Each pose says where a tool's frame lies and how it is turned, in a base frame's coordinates. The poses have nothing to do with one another.
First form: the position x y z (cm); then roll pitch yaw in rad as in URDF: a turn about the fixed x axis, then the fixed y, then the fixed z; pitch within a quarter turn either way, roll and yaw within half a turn.
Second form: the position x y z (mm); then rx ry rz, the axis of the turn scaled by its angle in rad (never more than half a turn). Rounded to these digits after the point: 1 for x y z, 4 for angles.
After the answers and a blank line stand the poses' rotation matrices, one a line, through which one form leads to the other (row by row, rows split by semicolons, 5 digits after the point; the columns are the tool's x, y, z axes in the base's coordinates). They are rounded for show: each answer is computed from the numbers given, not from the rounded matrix.
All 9 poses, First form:
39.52, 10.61, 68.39, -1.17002, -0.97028, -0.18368
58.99, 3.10, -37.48, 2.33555, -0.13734, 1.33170
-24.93, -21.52, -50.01, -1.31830, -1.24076, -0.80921
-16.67, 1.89, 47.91, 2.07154, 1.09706, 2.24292
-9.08, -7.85, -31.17, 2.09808, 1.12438, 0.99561
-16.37, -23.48, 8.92, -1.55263, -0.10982, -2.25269
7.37, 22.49, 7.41, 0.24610, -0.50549, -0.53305
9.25, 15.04, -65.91, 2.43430, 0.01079, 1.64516
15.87, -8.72, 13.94, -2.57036, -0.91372, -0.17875
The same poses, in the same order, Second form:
395.2, 106.1, 683.9, -1.1581, -0.7594, -0.7189
589.9, 31.0, -374.8, 1.9910, 1.4717, 0.7856
-249.3, -215.2, -500.1, -1.5792, -0.5592, -1.4346
-166.7, 18.9, 479.1, 0.1845, 1.8057, 0.4581
-90.8, -78.5, -311.7, 1.2044, 1.3580, -0.4762
-163.7, -234.8, 89.2, -0.9052, 1.6555, -1.7765
73.7, 224.9, 74.1, 0.1008, -0.5535, -0.4569
92.5, 150.4, -659.1, 1.7436, 1.8858, 0.6855
158.7, -87.2, 139.4, -2.4103, -0.1302, -1.2322

0.55556 0.81814 -0.14829; -0.10321 0.24482 0.96406; 0.82504 -0.52029 0.22045
0.23459 0.64927 0.72348; 0.96240 -0.25994 -0.07879; 0.13691 0.71476 -0.68584
0.22364 0.81293 0.53770; -0.23455 -0.49058 0.83924; 0.94603 -0.31380 0.08096
-0.28406 -0.11039 0.95243; 0.35699 0.90975 0.21191; -0.88987 0.40020 -0.21902
0.23486 0.84625 0.47822; 0.36227 0.38033 -0.85095; -0.90200 0.37310 -0.21724
-0.62647 -0.05496 0.77751; -0.77170 -0.09653 -0.62861; 0.10960 -0.99381 0.01806
0.75355 0.39125 -0.52829; -0.44461 0.89526 0.02883; 0.48424 0.21316 0.84858
-0.07429 0.75750 0.64859; 0.99718 0.06347 0.04010; -0.01079 0.64974 -0.76008
0.60107 0.27170 0.75159; -0.10860 -0.90395 0.41363; 0.79178 -0.33024 -0.51383

